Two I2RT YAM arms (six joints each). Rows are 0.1 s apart.
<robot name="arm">
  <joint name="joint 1" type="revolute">
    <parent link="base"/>
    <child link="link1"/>
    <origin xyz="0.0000 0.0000 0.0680"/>
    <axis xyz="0 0 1"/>
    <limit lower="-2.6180" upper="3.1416"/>
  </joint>
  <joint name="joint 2" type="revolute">
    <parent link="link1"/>
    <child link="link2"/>
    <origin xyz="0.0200 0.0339 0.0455"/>
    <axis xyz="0 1 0"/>
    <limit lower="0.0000" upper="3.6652"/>
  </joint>
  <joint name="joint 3" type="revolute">
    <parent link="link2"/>
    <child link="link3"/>
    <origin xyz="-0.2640 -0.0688 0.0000"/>
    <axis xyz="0 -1 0"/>
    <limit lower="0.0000" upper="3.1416"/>
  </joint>
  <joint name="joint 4" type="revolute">
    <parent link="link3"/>
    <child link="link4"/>
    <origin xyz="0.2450 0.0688 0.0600"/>
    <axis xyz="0 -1 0"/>
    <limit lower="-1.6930" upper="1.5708"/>
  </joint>
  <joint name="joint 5" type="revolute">
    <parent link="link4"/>
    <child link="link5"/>
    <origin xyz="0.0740 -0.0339 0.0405"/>
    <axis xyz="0 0 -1"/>
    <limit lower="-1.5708" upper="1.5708"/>
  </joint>
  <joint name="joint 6" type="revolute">
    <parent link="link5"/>
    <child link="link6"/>
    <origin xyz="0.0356 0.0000 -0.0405"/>
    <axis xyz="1 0 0"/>
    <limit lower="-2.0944" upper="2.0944"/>
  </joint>
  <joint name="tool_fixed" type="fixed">
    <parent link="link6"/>
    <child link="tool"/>
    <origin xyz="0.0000 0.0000 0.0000" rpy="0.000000 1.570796 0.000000"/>
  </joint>
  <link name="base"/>
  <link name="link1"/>
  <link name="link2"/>
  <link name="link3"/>
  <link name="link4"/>
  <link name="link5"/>
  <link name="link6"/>
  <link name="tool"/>
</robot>
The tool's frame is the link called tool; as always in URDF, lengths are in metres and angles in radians.
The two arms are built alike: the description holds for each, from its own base.
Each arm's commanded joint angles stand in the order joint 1, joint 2, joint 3, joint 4, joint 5, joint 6.
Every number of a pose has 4 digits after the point.
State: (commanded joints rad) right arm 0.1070 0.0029 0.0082 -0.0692 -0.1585 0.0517; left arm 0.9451 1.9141 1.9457 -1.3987 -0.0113 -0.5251
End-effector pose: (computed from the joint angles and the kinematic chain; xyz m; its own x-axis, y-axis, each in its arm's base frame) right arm 0.1084 0.0173 0.1686 -0.0769 0.0431 -0.9961 -0.2584 0.9641 0.0616; left arm 0.2187 0.3034 0.3225 -0.0893 -0.9795 -0.1806 -0.9900 0.1072 -0.0918
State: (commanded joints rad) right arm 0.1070 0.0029 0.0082 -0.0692 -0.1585 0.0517; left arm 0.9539 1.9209 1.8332 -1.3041 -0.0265 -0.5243
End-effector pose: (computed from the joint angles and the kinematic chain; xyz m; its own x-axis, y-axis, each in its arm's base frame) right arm 0.1084 0.0173 0.1686 -0.0769 0.0431 -0.9961 -0.2584 0.9641 0.0616; left arm 0.2187 0.3100 0.2920 -0.0832 -0.9824 -0.1672 -0.9932 0.0955 -0.0666
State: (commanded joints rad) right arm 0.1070 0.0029 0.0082 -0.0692 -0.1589 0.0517; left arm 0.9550 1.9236 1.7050 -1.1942 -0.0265 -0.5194
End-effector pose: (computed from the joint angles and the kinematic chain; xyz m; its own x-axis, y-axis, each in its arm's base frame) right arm 0.1084 0.0173 0.1686 -0.0770 0.0431 -0.9961 -0.2588 0.9640 0.0617; left arm 0.2191 0.3113 0.2585 -0.0889 -0.9847 -0.1496 -0.9936 0.0982 -0.0554
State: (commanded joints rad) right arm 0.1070 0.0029 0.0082 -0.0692 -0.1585 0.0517; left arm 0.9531 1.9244 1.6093 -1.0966 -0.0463 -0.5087
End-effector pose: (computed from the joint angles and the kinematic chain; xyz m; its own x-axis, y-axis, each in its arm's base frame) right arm 0.1084 0.0173 0.1686 -0.0769 0.0431 -0.9961 -0.2584 0.9641 0.0616; left arm 0.2189 0.3110 0.2341 -0.1007 -0.9819 -0.1606 -0.9934 0.1080 -0.0372
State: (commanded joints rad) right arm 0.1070 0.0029 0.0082 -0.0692 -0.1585 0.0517; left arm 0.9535 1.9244 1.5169 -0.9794 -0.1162 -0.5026
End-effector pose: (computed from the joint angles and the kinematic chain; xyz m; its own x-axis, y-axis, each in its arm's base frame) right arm 0.1084 0.0173 0.1686 -0.0769 0.0431 -0.9961 -0.2584 0.9641 0.0616; left arm 0.2167 0.3124 0.2116 -0.1026 -0.9712 -0.2152 -0.9947 0.1025 0.0118
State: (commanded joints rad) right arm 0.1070 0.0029 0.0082 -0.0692 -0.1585 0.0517; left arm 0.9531 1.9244 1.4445 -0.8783 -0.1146 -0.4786
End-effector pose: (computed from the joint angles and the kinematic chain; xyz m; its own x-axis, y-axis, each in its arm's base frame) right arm 0.1084 0.0173 0.1686 -0.0769 0.0431 -0.9961 -0.2584 0.9641 0.0616; left arm 0.2165 0.3117 0.1944 -0.1231 -0.9632 -0.2388 -0.9920 0.1263 0.0020
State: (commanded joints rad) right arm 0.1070 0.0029 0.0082 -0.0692 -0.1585 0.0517; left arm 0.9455 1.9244 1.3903 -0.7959 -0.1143 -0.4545
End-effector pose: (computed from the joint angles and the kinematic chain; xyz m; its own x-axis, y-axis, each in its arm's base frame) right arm 0.1084 0.0173 0.1686 -0.0769 0.0431 -0.9961 -0.2584 0.9641 0.0616; left arm 0.2185 0.3096 0.1819 -0.1501 -0.9531 -0.2629 -0.9876 0.1570 -0.0052
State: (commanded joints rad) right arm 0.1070 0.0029 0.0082 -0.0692 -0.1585 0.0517; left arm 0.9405 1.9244 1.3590 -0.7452 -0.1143 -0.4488
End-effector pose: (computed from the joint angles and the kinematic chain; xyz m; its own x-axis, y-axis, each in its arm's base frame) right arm 0.1084 0.0173 0.1686 -0.0769 0.0431 -0.9961 -0.2584 0.9641 0.0616; left arm 0.2198 0.3082 0.1749 -0.1574 -0.9471 -0.2796 -0.9858 0.1675 -0.0123
